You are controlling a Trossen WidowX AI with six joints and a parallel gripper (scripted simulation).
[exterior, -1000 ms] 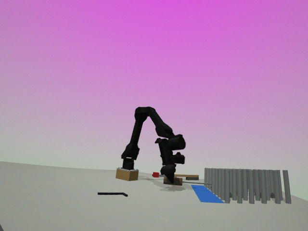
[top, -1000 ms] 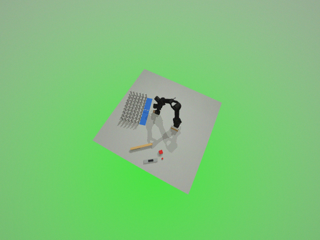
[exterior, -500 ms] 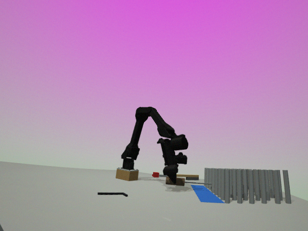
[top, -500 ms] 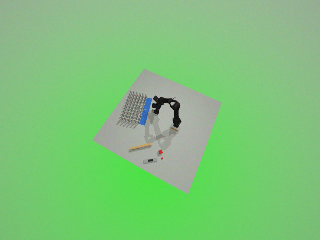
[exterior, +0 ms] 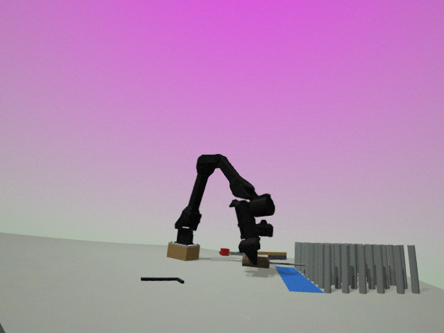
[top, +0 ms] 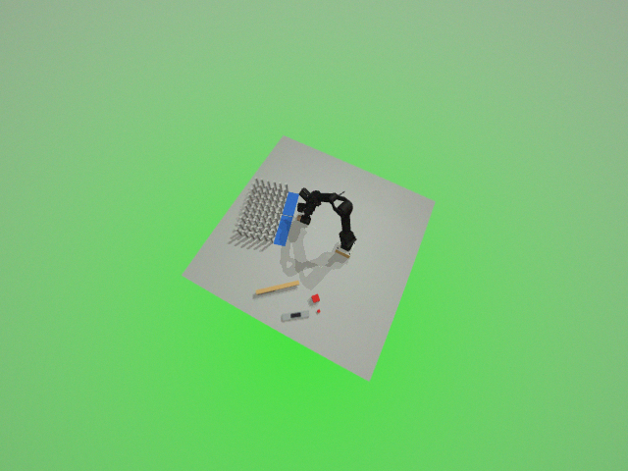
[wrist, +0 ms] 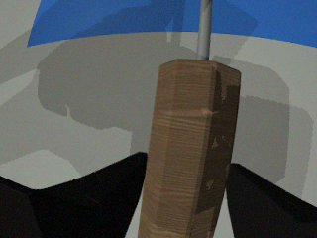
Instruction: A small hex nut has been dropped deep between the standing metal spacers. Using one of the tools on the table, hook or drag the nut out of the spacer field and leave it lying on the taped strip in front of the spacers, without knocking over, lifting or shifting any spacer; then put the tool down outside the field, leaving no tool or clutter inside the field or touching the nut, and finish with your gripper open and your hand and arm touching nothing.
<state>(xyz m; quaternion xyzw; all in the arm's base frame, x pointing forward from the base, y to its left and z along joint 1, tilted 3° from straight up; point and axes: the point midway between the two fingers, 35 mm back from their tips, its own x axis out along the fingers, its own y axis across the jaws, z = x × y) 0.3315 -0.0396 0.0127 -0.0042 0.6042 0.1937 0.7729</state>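
Now: the blue taped strip 120 mm ahead of my gripper tip, 40 mm to the left of it and 40 mm below it. The rest, counted from my gripper tip: wooden-handled hook tool (100 mm ahead, 30 mm to the left); black bent bar (300 mm to the right, 100 mm behind, 30 mm below); hex nut (270 mm ahead, 80 mm to the left, 30 mm below).
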